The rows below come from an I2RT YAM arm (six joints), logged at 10 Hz.
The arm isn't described. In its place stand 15 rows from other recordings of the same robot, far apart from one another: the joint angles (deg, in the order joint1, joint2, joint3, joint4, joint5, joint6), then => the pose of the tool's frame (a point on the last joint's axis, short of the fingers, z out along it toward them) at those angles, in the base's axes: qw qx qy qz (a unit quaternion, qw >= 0); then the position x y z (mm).
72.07 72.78 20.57 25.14 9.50 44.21 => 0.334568 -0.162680 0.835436 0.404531 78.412 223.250 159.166
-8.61 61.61 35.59 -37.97 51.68 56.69 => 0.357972 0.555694 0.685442 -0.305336 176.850 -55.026 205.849
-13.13 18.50 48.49 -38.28 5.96 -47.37 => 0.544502 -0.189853 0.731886 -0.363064 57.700 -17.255 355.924
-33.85 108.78 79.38 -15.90 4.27 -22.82 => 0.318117 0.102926 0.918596 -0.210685 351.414 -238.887 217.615
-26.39 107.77 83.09 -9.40 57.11 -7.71 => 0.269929 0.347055 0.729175 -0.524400 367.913 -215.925 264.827
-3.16 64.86 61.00 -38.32 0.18 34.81 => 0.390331 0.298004 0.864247 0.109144 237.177 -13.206 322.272
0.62 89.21 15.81 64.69 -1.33 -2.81 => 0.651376 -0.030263 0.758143 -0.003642 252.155 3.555 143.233
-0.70 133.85 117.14 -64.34 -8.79 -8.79 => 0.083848 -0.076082 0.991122 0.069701 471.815 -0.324 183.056
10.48 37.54 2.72 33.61 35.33 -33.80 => 0.609035 -0.059948 0.710648 -0.347076 150.336 6.873 181.547
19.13 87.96 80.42 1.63 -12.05 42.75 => 0.531169 0.082343 0.737271 0.409281 346.747 128.142 393.462
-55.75 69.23 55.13 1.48 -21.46 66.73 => 0.597456 0.616294 0.471010 0.203415 170.129 -226.726 335.445
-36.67 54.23 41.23 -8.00 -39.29 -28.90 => 0.598493 -0.137395 0.787275 -0.055920 184.073 -108.948 294.659
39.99 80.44 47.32 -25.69 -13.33 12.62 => 0.189828 -0.256651 0.922136 0.218544 201.890 180.059 197.283
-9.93 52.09 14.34 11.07 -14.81 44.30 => 0.464850 0.324500 0.782141 0.258590 183.913 -22.959 170.560
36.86 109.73 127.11 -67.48 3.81 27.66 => 0.305050 -0.064039 0.937355 0.155595 317.673 235.213 408.426
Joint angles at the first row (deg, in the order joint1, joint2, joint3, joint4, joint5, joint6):
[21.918, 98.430, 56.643, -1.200, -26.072, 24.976]
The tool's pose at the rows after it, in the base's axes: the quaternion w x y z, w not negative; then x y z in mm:
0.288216 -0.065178 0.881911 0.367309 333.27 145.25 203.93
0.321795 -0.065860 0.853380 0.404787 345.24 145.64 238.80
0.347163 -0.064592 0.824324 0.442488 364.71 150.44 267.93
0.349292 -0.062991 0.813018 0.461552 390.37 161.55 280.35
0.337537 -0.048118 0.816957 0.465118 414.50 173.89 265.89
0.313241 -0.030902 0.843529 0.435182 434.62 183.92 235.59
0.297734 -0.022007 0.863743 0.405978 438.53 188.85 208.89
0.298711 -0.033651 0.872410 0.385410 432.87 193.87 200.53
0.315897 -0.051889 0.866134 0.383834 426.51 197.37 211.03
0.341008 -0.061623 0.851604 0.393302 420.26 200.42 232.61
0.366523 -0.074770 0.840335 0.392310 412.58 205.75 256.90
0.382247 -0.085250 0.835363 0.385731 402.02 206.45 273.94
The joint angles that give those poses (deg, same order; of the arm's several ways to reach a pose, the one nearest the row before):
[20.875, 97.087, 58.975, -1.791, -28.448, 25.934]
[20.047, 95.992, 63.637, -0.613, -31.255, 28.504]
[19.532, 97.938, 70.132, 1.541, -33.887, 32.019]
[19.699, 103.168, 78.300, 1.061, -35.181, 34.189]
[20.176, 109.591, 83.540, 1.669, -34.684, 36.198]
[20.653, 116.291, 88.200, -1.942, -31.884, 35.175]
[21.221, 119.409, 88.283, -3.227, -29.096, 33.900]
[22.171, 119.402, 86.976, -3.644, -27.031, 31.697]
[22.900, 117.537, 86.059, -2.914, -26.440, 30.167]
[23.570, 114.828, 85.794, -1.629, -26.081, 30.325]
[24.662, 112.200, 86.662, -2.226, -24.611, 29.496]
[25.397, 109.325, 86.201, -3.401, -23.288, 28.271]

